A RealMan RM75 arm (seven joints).
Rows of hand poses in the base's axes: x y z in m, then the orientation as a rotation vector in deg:
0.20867, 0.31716, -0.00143, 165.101, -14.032, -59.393
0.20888, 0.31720, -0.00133, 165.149, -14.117, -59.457
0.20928, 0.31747, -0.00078, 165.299, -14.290, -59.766
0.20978, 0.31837, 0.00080, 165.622, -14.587, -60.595
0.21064, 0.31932, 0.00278, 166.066, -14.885, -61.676
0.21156, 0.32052, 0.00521, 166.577, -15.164, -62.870
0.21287, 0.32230, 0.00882, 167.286, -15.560, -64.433
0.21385, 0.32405, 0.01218, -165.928, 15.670, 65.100
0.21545, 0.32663, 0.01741, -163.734, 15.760, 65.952
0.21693, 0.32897, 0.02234, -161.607, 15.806, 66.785
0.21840, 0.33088, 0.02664, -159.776, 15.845, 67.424
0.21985, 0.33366, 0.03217, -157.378, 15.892, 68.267
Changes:
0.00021, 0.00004, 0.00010, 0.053, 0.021, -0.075
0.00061, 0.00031, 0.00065, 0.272, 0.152, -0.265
0.00111, 0.00121, 0.00223, 0.816, 0.530, -0.648
0.00197, 0.00216, 0.00421, 1.562, 1.014, -1.096
0.00289, 0.00336, 0.00664, 2.416, 1.538, -1.564
0.00420, 0.00514, 0.01025, 3.572, 2.201, -2.207
0.00518, 0.00689, 0.01361, 4.634, 2.815, -2.751
0.00678, 0.00947, 0.01884, 6.248, 3.700, -3.539
0.00826, 0.01181, 0.02377, 7.811, 4.583, -4.276
0.00973, 0.01372, 0.02807, 9.170, 5.309, -4.918
0.01118, 0.01650, 0.03360, 10.937, 6.283, -5.754

